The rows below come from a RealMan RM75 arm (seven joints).
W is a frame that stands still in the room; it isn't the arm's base.
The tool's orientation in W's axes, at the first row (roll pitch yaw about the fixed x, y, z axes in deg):
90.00 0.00 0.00
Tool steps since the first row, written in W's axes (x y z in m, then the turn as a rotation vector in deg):
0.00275 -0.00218 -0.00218 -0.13 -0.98 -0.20
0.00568 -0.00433 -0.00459 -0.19 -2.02 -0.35
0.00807 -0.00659 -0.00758 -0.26 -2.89 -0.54
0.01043 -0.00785 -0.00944 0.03 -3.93 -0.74
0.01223 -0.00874 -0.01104 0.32 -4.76 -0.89
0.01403 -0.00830 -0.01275 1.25 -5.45 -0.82
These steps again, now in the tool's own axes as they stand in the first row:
0.00275 -0.00218 0.00218 -0.13 -0.20 0.98
0.00568 -0.00459 0.00433 -0.19 -0.35 2.02
0.00807 -0.00758 0.00659 -0.26 -0.54 2.89
0.01043 -0.00944 0.00785 0.03 -0.74 3.93
0.01223 -0.01104 0.00874 0.32 -0.89 4.76
0.01403 -0.01275 0.00830 1.25 -0.82 5.45

